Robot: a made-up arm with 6 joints. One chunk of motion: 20 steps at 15 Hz.
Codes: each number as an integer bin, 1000 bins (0 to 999) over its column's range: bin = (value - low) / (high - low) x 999, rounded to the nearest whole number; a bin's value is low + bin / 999 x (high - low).
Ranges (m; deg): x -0.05..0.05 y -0.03..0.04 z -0.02..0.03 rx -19..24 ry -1..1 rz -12..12
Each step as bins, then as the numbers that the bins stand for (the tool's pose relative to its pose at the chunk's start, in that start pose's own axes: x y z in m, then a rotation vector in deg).
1 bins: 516 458 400 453 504 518
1 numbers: 0.0017 0.0021 0.0000 0.50 0.01 0.44
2 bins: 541 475 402 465 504 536
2 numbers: 0.0042 0.0033 0.0001 1.02 0.01 0.88
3 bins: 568 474 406 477 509 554
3 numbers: 0.0069 0.0032 0.0003 1.53 0.02 1.31
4 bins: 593 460 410 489 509 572
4 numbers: 0.0094 0.0022 0.0005 2.05 0.02 1.74
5 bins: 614 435 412 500 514 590
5 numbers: 0.0115 0.0005 0.0006 2.52 0.03 2.17
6 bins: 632 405 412 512 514 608
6 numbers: 0.0133 -0.0016 0.0006 3.04 0.03 2.61
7 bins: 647 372 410 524 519 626
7 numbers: 0.0148 -0.0039 0.0005 3.55 0.04 3.04
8 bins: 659 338 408 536 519 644
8 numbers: 0.0160 -0.0063 0.0004 4.07 0.04 3.47
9 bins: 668 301 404 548 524 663
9 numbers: 0.0169 -0.0089 0.0002 4.59 0.05 3.93
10 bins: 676 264 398 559 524 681
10 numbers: 0.0177 -0.0115 -0.0001 5.06 0.05 4.36
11 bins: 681 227 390 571 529 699
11 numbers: 0.0182 -0.0141 -0.0005 5.58 0.06 4.79
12 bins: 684 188 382 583 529 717
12 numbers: 0.0185 -0.0168 -0.0009 6.09 0.06 5.23
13 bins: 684 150 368 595 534 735
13 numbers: 0.0185 -0.0195 -0.0016 6.61 0.07 5.66
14 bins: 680 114 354 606 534 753
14 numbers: 0.0181 -0.0220 -0.0023 7.08 0.07 6.09
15 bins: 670 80 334 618 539 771
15 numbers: 0.0171 -0.0244 -0.0033 7.60 0.08 6.52
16 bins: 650 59 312 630 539 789
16 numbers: 0.0151 -0.0259 -0.0044 8.12 0.08 6.95
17 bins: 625 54 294 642 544 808
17 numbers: 0.0126 -0.0262 -0.0053 8.63 0.09 7.41
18 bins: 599 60 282 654 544 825
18 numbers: 0.0100 -0.0258 -0.0059 9.15 0.09 7.82
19 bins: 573 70 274 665 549 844
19 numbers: 0.0074 -0.0251 -0.0063 9.62 0.10 8.28
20 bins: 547 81 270 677 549 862
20 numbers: 0.0048 -0.0243 -0.0065 10.14 0.10 8.71
